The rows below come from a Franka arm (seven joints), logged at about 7 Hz.
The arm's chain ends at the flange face. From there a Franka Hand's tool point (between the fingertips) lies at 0.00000 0.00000 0.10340 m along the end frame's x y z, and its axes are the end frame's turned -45 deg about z.
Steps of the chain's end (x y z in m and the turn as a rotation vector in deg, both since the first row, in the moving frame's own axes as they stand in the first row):
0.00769, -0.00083, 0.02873, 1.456, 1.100, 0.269
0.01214, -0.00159, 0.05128, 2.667, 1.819, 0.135
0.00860, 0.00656, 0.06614, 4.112, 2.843, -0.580
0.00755, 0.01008, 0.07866, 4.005, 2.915, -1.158
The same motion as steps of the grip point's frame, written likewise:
0.00929, 0.00440, 0.02868, 0.252, 1.807, 0.269
0.01543, 0.00639, 0.05112, 0.600, 3.172, 0.135
0.01030, 0.00906, 0.06575, 0.897, 4.918, -0.580
0.00702, 0.01099, 0.07827, 0.771, 4.893, -1.158

